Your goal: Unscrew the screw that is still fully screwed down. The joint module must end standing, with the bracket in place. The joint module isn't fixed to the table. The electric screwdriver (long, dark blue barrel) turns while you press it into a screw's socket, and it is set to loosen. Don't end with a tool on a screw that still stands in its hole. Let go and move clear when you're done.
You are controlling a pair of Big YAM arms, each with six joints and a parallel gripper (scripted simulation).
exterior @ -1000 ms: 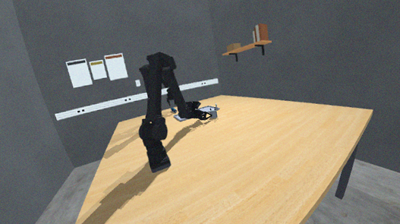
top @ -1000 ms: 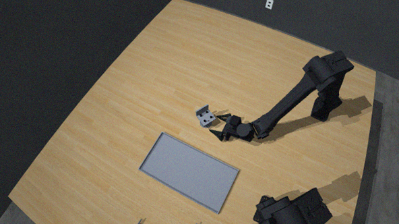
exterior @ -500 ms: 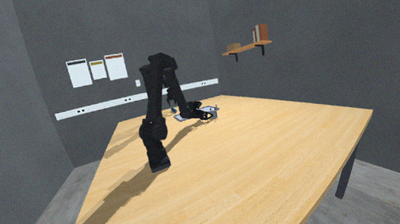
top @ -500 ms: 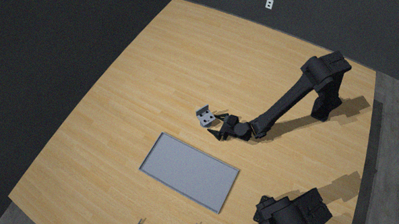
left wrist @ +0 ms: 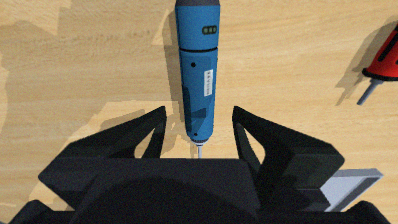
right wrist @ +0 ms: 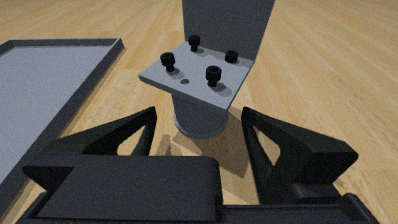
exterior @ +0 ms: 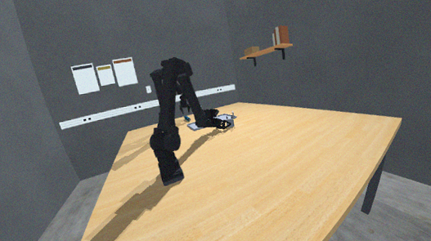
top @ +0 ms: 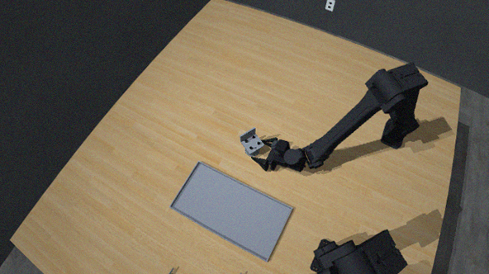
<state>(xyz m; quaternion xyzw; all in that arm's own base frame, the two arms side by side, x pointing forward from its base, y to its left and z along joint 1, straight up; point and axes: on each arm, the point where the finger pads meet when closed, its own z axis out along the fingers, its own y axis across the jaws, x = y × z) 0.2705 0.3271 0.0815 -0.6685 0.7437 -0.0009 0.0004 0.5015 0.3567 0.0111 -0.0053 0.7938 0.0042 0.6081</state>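
Right now my right hand is 20 mm short of the joint module. From my right hand the other things lie so: grey bracket: 40 mm above, 30 mm ahead; grey tray: 250 mm to the left, 50 mm behind, 20 mm below.
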